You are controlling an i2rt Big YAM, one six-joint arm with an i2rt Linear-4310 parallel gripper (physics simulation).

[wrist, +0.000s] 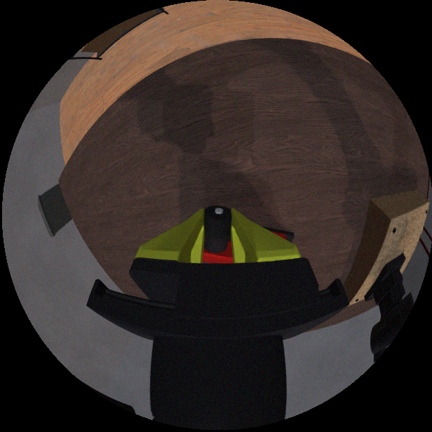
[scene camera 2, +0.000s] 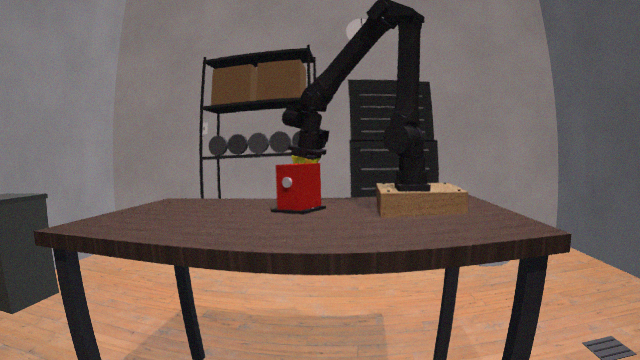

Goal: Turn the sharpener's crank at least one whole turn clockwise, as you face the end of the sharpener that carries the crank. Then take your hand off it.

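Frame: origin at the arm's base, x ahead, y left, z up, level; metres.
Seen in the pictures: arm's base, origin of the base link: [scene camera 2: 412, 189].
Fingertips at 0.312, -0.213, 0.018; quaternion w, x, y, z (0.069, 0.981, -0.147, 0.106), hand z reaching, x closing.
Offsets run from my fingertips to a thing's middle, as dx, dy, dz. "spot": to the spot under its first point.
The red sharpener @(spot: -0.016, +0.185, -0.015) [scene camera 2: 299, 189] [wrist: 218, 257] stands upright on its black base plate @(spot: -0.002, +0.190, -0.073) [scene camera 2: 294, 211] on the table, left of the arm's wooden base. A round silver knob @(spot: +0.016, +0.182, +0.003) [scene camera 2: 287, 182] is on its face toward the scene camera. The crank's black handle [wrist: 217, 232] stands between the yellow fingers in the wrist view, with a small bright spot on its end. My gripper [scene camera 2: 305, 159] [wrist: 217, 214] points down behind the sharpener's top edge, fingers close around the handle on both sides. The crank's arm and the lower fingers are hidden in the scene view.
The arm's wooden base block [scene camera 2: 422, 202] [wrist: 407, 232] is on the table [scene camera 2: 300, 262] [wrist: 280, 125], right of the sharpener. Behind the table stand a shelf rack [scene camera 2: 202, 150] with boxes and a dark drawer cabinet [scene camera 2: 360, 115]. A grey cabinet [scene camera 2: 25, 250] stands at the far left.
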